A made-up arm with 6 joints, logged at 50 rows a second.
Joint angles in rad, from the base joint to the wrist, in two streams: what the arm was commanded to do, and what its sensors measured. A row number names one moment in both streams.
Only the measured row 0 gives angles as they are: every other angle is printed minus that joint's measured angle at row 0.
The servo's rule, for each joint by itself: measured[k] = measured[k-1] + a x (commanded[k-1-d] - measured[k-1]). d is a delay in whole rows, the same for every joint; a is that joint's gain. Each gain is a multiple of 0.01, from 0.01 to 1. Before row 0 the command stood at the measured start. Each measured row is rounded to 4 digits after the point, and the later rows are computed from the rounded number. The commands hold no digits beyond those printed.
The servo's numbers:
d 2
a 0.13 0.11 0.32 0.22 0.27 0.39
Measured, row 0:
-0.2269 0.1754 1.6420 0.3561 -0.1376 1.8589
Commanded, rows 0 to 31:
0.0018 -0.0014 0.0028 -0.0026 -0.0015 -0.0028
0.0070 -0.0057 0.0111 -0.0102 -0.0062 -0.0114
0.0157 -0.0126 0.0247 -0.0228 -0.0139 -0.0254
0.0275 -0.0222 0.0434 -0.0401 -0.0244 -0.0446
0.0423 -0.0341 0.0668 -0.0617 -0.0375 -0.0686
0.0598 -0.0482 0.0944 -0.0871 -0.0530 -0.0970
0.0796 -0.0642 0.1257 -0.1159 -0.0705 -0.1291
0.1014 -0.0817 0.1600 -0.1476 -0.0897 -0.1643
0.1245 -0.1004 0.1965 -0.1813 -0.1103 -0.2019
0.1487 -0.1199 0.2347 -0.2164 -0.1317 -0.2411
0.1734 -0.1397 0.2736 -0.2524 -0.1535 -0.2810
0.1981 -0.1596 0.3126 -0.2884 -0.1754 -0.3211
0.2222 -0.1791 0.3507 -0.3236 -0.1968 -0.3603
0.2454 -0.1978 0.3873 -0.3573 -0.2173 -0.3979
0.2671 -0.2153 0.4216 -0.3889 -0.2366 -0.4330
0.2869 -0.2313 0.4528 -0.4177 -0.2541 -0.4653
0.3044 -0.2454 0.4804 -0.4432 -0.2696 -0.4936
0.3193 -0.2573 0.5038 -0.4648 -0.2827 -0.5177
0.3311 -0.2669 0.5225 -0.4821 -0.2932 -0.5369
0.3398 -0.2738 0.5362 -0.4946 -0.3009 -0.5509
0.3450 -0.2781 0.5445 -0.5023 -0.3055 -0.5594
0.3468 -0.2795 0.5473 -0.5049 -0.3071 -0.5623
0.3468 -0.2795 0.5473 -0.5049 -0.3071 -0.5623
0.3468 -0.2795 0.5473 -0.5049 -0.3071 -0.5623
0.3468 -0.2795 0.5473 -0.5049 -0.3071 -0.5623
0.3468 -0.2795 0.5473 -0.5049 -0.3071 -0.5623
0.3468 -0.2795 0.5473 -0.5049 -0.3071 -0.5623
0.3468 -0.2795 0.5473 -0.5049 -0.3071 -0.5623
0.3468 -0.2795 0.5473 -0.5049 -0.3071 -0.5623
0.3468 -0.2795 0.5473 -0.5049 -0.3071 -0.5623
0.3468 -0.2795 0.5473 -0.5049 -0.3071 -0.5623
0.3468 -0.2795 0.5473 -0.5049 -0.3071 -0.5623
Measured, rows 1 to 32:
0.0000 0.0000 0.0000 0.0000 0.0000 0.0000
0.0000 0.0000 0.0000 0.0000 0.0000 0.0000
0.0002 -0.0002 0.0009 -0.0006 -0.0004 -0.0011
0.0011 -0.0008 0.0042 -0.0027 -0.0020 -0.0051
0.0030 -0.0021 0.0108 -0.0071 -0.0052 -0.0130
0.0062 -0.0043 0.0212 -0.0144 -0.0104 -0.0253
0.0109 -0.0076 0.0358 -0.0248 -0.0177 -0.0422
0.0173 -0.0121 0.0546 -0.0385 -0.0272 -0.0636
0.0254 -0.0178 0.0774 -0.0555 -0.0389 -0.0891
0.0353 -0.0248 0.1038 -0.0758 -0.0526 -0.1184
0.0469 -0.0331 0.1335 -0.0990 -0.0682 -0.1510
0.0601 -0.0426 0.1659 -0.1248 -0.0853 -0.1861
0.0748 -0.0533 0.2004 -0.1529 -0.1037 -0.2231
0.0908 -0.0650 0.2363 -0.1827 -0.1231 -0.2613
0.1079 -0.0776 0.2729 -0.2137 -0.1430 -0.2999
0.1258 -0.0908 0.3095 -0.2453 -0.1631 -0.3381
0.1442 -0.1045 0.3454 -0.2769 -0.1829 -0.3751
0.1628 -0.1184 0.3798 -0.3079 -0.2021 -0.4103
0.1812 -0.1324 0.4120 -0.3377 -0.2203 -0.4428
0.1992 -0.1461 0.4414 -0.3657 -0.2371 -0.4720
0.2163 -0.1594 0.4674 -0.3913 -0.2522 -0.4973
0.2324 -0.1720 0.4894 -0.4140 -0.2653 -0.5182
0.2470 -0.1837 0.5070 -0.4334 -0.2762 -0.5343
0.2600 -0.1942 0.5199 -0.4491 -0.2845 -0.5452
0.2713 -0.2036 0.5287 -0.4614 -0.2906 -0.5519
0.2811 -0.2119 0.5347 -0.4710 -0.2951 -0.5560
0.2896 -0.2193 0.5387 -0.4785 -0.2983 -0.5585
0.2970 -0.2259 0.5415 -0.4843 -0.3007 -0.5600
0.3035 -0.2318 0.5434 -0.4888 -0.3024 -0.5609
0.3091 -0.2370 0.5446 -0.4923 -0.3037 -0.5614
0.3140 -0.2417 0.5455 -0.4951 -0.3046 -0.5618
0.3183 -0.2459 0.5461 -0.4973 -0.3053 -0.5620

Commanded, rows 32 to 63:
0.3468 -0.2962 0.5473 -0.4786 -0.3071 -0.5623
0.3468 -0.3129 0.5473 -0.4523 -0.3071 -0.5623
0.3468 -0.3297 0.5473 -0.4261 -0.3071 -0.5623
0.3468 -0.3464 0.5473 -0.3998 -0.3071 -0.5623
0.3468 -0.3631 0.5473 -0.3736 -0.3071 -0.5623
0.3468 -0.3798 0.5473 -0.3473 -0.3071 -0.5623
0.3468 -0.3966 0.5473 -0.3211 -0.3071 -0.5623
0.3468 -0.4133 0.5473 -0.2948 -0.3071 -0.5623
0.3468 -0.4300 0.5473 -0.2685 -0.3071 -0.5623
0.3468 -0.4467 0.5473 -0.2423 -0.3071 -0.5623
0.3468 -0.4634 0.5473 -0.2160 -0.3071 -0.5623
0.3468 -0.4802 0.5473 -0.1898 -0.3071 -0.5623
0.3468 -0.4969 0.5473 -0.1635 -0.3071 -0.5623
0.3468 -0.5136 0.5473 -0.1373 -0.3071 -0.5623
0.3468 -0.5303 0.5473 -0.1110 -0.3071 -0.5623
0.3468 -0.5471 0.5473 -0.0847 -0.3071 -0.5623
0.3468 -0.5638 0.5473 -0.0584 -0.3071 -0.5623
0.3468 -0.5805 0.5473 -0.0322 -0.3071 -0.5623
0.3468 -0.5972 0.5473 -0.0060 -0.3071 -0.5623
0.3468 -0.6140 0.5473 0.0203 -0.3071 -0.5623
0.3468 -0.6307 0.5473 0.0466 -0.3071 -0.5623
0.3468 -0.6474 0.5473 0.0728 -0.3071 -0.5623
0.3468 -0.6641 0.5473 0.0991 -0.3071 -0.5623
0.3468 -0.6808 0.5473 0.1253 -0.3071 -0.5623
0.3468 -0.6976 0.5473 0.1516 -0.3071 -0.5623
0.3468 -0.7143 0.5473 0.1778 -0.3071 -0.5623
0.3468 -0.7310 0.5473 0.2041 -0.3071 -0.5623
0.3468 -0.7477 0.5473 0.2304 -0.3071 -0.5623
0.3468 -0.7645 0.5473 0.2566 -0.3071 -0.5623
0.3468 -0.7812 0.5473 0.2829 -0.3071 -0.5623
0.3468 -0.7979 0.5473 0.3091 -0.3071 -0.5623
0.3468 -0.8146 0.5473 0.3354 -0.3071 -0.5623
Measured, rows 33 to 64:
0.3220 -0.2496 0.5465 -0.4990 -0.3058 -0.5621
0.3252 -0.2529 0.5468 -0.5003 -0.3062 -0.5622
0.3280 -0.2577 0.5470 -0.4955 -0.3064 -0.5622
0.3304 -0.2638 0.5471 -0.4860 -0.3066 -0.5622
0.3325 -0.2710 0.5472 -0.4728 -0.3067 -0.5622
0.3344 -0.2793 0.5472 -0.4567 -0.3068 -0.5622
0.3360 -0.2885 0.5472 -0.4384 -0.3069 -0.5622
0.3374 -0.2985 0.5472 -0.4184 -0.3070 -0.5622
0.3386 -0.3093 0.5472 -0.3970 -0.3070 -0.5622
0.3397 -0.3207 0.5472 -0.3745 -0.3070 -0.5622
0.3406 -0.3327 0.5472 -0.3512 -0.3070 -0.5622
0.3414 -0.3452 0.5472 -0.3272 -0.3070 -0.5622
0.3421 -0.3582 0.5472 -0.3027 -0.3070 -0.5622
0.3427 -0.3716 0.5472 -0.2779 -0.3070 -0.5622
0.3432 -0.3854 0.5472 -0.2527 -0.3070 -0.5622
0.3437 -0.3995 0.5472 -0.2273 -0.3070 -0.5622
0.3441 -0.4139 0.5472 -0.2017 -0.3070 -0.5622
0.3445 -0.4286 0.5472 -0.1760 -0.3070 -0.5622
0.3448 -0.4435 0.5472 -0.1501 -0.3070 -0.5622
0.3451 -0.4586 0.5472 -0.1242 -0.3070 -0.5622
0.3453 -0.4738 0.5472 -0.0982 -0.3070 -0.5622
0.3455 -0.4892 0.5472 -0.0721 -0.3070 -0.5622
0.3457 -0.5048 0.5472 -0.0460 -0.3070 -0.5622
0.3458 -0.5205 0.5472 -0.0199 -0.3070 -0.5622
0.3459 -0.5363 0.5472 0.0063 -0.3070 -0.5622
0.3460 -0.5522 0.5472 0.0325 -0.3070 -0.5622
0.3461 -0.5682 0.5472 0.0587 -0.3070 -0.5622
0.3462 -0.5843 0.5472 0.0849 -0.3070 -0.5622
0.3463 -0.6004 0.5472 0.1111 -0.3070 -0.5622
0.3464 -0.6166 0.5472 0.1373 -0.3070 -0.5622
0.3465 -0.6329 0.5472 0.1635 -0.3070 -0.5622
0.3465 -0.6492 0.5472 0.1898 -0.3070 -0.5622

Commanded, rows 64 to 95:
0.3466 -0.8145 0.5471 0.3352 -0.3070 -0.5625
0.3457 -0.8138 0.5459 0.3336 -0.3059 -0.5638
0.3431 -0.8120 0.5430 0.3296 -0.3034 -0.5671
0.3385 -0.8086 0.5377 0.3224 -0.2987 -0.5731
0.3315 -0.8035 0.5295 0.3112 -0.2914 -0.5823
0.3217 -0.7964 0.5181 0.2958 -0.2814 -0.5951
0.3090 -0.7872 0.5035 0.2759 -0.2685 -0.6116
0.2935 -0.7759 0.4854 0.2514 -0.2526 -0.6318
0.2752 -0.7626 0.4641 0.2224 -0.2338 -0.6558
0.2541 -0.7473 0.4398 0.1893 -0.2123 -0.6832
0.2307 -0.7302 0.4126 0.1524 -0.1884 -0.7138
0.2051 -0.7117 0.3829 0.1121 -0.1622 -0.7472
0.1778 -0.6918 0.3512 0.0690 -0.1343 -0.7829
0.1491 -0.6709 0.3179 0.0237 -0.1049 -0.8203
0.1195 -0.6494 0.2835 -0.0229 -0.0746 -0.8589
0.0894 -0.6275 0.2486 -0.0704 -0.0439 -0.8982
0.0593 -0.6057 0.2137 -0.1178 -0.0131 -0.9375
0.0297 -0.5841 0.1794 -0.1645 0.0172 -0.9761
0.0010 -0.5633 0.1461 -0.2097 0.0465 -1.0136
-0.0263 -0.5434 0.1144 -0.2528 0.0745 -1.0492
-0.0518 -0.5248 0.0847 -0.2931 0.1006 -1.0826
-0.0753 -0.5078 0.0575 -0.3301 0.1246 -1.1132
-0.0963 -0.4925 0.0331 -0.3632 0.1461 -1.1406
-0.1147 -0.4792 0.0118 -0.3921 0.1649 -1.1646
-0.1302 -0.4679 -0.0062 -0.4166 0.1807 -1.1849
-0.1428 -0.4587 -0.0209 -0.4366 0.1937 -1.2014
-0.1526 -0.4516 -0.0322 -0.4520 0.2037 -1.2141
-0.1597 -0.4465 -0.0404 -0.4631 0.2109 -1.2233
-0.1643 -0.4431 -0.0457 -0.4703 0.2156 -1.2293
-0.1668 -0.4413 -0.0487 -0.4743 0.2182 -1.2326
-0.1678 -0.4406 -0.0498 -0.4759 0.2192 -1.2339
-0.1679 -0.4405 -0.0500 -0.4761 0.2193 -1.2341
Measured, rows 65 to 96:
0.3465 -0.6656 0.5472 0.2160 -0.3070 -0.5622
0.3465 -0.6820 0.5472 0.2423 -0.3070 -0.5622
0.3465 -0.6966 0.5472 0.2627 -0.3070 -0.5623
0.3464 -0.7095 0.5468 0.2783 -0.3067 -0.5629
0.3460 -0.7208 0.5456 0.2896 -0.3058 -0.5645
0.3450 -0.7305 0.5431 0.2968 -0.3039 -0.5679
0.3432 -0.7385 0.5387 0.3000 -0.3005 -0.5735
0.3404 -0.7449 0.5321 0.2991 -0.2953 -0.5819
0.3363 -0.7496 0.5229 0.2940 -0.2881 -0.5935
0.3307 -0.7525 0.5109 0.2846 -0.2785 -0.6084
0.3235 -0.7536 0.4959 0.2709 -0.2664 -0.6269
0.3145 -0.7529 0.4779 0.2529 -0.2518 -0.6489
0.3036 -0.7504 0.4570 0.2308 -0.2347 -0.6742
0.2908 -0.7461 0.4333 0.2047 -0.2151 -0.7027
0.2761 -0.7401 0.4070 0.1748 -0.1933 -0.7340
0.2596 -0.7325 0.3785 0.1416 -0.1694 -0.7677
0.2414 -0.7234 0.3481 0.1054 -0.1438 -0.8033
0.2216 -0.7129 0.3163 0.0667 -0.1168 -0.8403
0.2005 -0.7011 0.2835 0.0261 -0.0888 -0.8782
0.1783 -0.6882 0.2502 -0.0158 -0.0602 -0.9164
0.1553 -0.6745 0.2169 -0.0585 -0.0314 -0.9543
0.1317 -0.6601 0.1841 -0.1012 -0.0028 -0.9913
0.1078 -0.6452 0.1523 -0.1434 0.0251 -1.0269
0.0840 -0.6301 0.1220 -0.1845 0.0520 -1.0606
0.0606 -0.6150 0.0936 -0.2238 0.0774 -1.0918
0.0378 -0.6001 0.0674 -0.2608 0.1010 -1.1202
0.0160 -0.5856 0.0438 -0.2951 0.1225 -1.1454
-0.0046 -0.5716 0.0231 -0.3262 0.1417 -1.1672
-0.0238 -0.5584 0.0054 -0.3539 0.1584 -1.1855
-0.0415 -0.5461 -0.0093 -0.3779 0.1726 -1.2002
-0.0575 -0.5348 -0.0209 -0.3982 0.1842 -1.2115
-0.0717 -0.5245 -0.0298 -0.4149 0.1934 -1.2197

